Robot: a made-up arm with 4 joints. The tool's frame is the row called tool.
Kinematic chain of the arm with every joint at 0, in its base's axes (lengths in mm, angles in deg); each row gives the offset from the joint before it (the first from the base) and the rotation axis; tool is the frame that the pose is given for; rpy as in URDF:
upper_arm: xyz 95 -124 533 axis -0.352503 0.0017 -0.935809
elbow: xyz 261 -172 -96 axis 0.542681 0.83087 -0.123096
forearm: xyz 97 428 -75 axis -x
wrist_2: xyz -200 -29 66 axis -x
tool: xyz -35 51 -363 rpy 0 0 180
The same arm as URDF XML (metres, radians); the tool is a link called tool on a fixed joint. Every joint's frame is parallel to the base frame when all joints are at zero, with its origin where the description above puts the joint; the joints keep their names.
<robot name="arm">
  <joint name="tool_joint" type="fixed">
    <parent link="link4"/>
    <child link="tool"/>
    <origin xyz="-0.035 0.051 -0.363" rpy="0 0 3.1416"/>
  </joint>
  <joint name="wrist_2" type="continuous">
    <parent link="link3"/>
    <child link="link4"/>
    <origin xyz="-0.2 -0.029 0.066"/>
    <axis xyz="-1 0 0"/>
  </joint>
  <joint name="forearm" type="continuous">
    <parent link="link2"/>
    <child link="link3"/>
    <origin xyz="0.097 0.428 -0.075"/>
    <axis xyz="-1 0 0"/>
  </joint>
  <joint name="elbow" type="continuous">
    <parent link="link1"/>
    <child link="link2"/>
    <origin xyz="0.261 -0.172 -0.096"/>
    <axis xyz="0.542681 0.83087 -0.123096"/>
  </joint>
  <joint name="upper_arm" type="continuous">
    <parent link="base"/>
    <child link="link1"/>
    <origin xyz="0.095 -0.124 0.533"/>
    <axis xyz="-0.352503 0.0017 -0.935809"/>
  </joint>
  <link name="base"/>
  <link name="link1"/>
  <link name="link2"/>
  <link name="link3"/>
  <link name="link4"/>
  <link name="tool"/>
</robot>

